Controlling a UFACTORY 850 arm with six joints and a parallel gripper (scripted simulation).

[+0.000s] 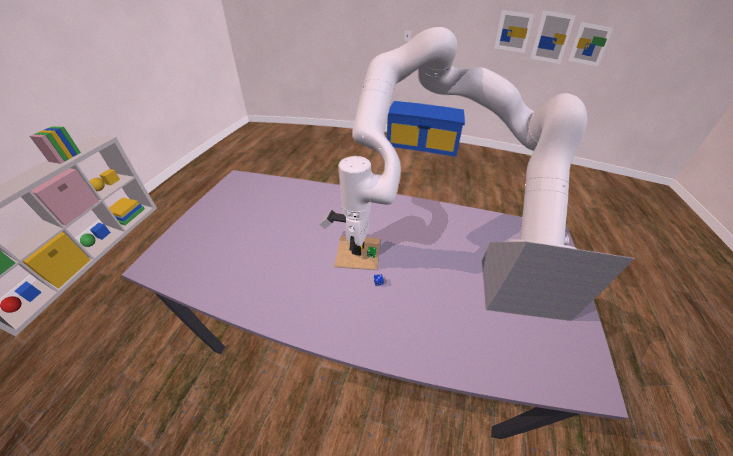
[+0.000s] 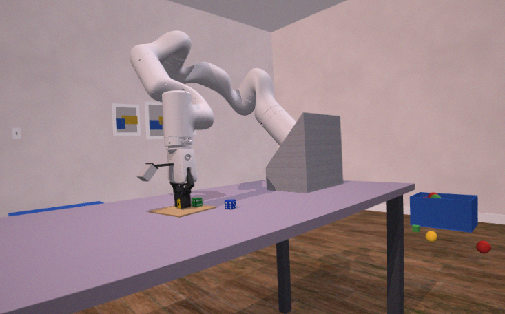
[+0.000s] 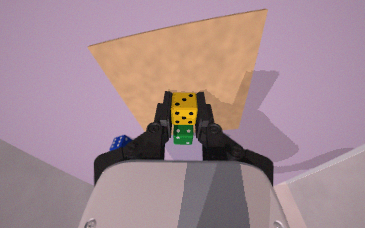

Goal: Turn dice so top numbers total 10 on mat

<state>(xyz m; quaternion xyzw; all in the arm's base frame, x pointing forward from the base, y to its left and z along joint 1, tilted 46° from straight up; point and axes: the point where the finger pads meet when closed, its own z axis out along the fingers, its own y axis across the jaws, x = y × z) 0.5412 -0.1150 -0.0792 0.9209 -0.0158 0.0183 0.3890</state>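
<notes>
Right now my hand is 1 cm above the yellow die. Round my hand: blue die 9 cm behind, 11 cm to the left, 2 cm below; tan mat 3 cm below; green die 5 cm behind, 1 cm below.
</notes>
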